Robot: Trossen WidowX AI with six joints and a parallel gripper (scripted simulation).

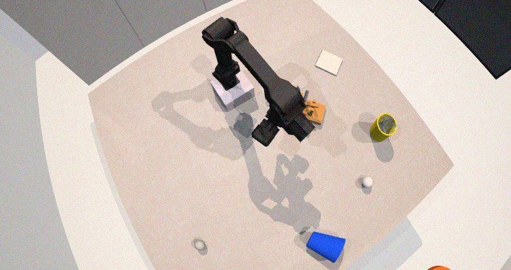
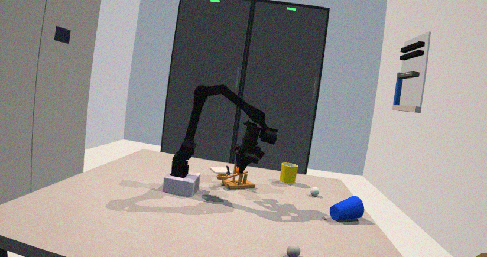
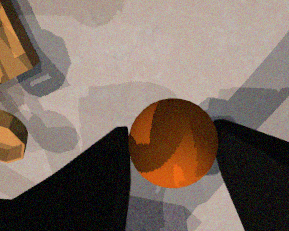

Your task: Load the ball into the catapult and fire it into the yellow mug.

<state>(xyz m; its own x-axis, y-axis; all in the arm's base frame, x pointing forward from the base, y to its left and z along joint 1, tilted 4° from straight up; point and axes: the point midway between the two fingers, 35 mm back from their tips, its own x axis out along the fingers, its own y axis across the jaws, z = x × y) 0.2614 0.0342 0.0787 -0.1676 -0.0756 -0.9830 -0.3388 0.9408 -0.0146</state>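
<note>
Now: the wooden catapult 40 mm behind my gripper tip, 150 mm to the left of it and 60 mm below it. Also, from my gripper tip: orange ball 10 mm above; then flat white tile 130 mm behind, 400 mm to the left, 110 mm below; then white ball 370 mm ahead, 180 mm to the left, 90 mm below.
</note>
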